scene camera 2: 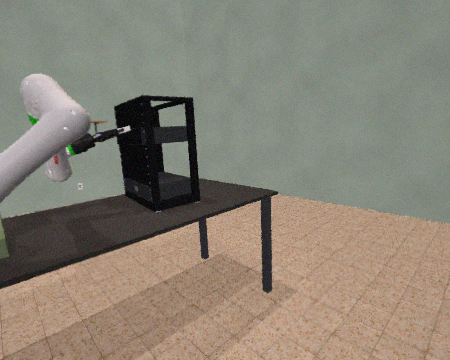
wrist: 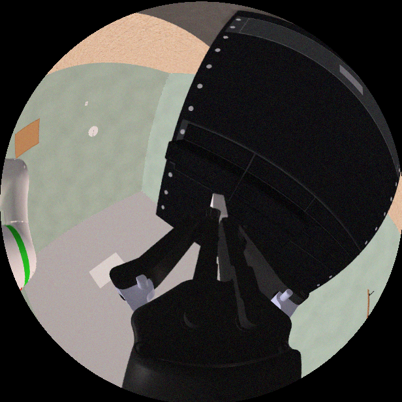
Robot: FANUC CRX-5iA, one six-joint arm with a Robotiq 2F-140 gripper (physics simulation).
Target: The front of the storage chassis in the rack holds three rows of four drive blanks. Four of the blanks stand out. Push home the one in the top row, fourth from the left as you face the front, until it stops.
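Places are measured from the arm's base along level axes (x down, y back, z left), in metres.
Pixels of known places: gripper, fingertip midpoint: (scene camera 2: pixel 130 128).
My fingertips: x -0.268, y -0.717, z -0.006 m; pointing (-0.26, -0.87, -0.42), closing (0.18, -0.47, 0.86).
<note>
Behind a point stands the place of what it marks.
The black rack (scene camera 2: pixel 193 150) @(x -0.126, y -1.002, z -0.175 m) (wrist: pixel 280 100) stands on the table, its front towards my arm. The storage chassis (scene camera 2: pixel 170 134) @(x -0.224, y -0.886, z -0.128 m) sits in its upper part; in the wrist view its front is very dark, and the separate drive blanks and which of them stand out cannot be told apart. My gripper (scene camera 2: pixel 128 129) @(x -0.268, y -0.717, z -0.006 m) (wrist: pixel 216 202) is shut and empty. Its pale fingertips are at the rack's front, at about the chassis's height. Whether they touch a blank cannot be seen. In the wrist view the fingertips cover part of the front.
Another unit (scene camera 2: pixel 175 185) @(x 0.067, y -0.893, z -0.123 m) sits at the bottom of the rack. The dark table (scene camera 2: pixel 60 240) @(x 0.189, y -0.291, z -0.129 m) carries the rack near its far end. The white arm (scene camera 2: pixel 45 145) @(x -0.211, y -0.253, z -0.370 m) reaches in from the left. A green wall (scene camera 2: pixel 325 100) stands behind.
</note>
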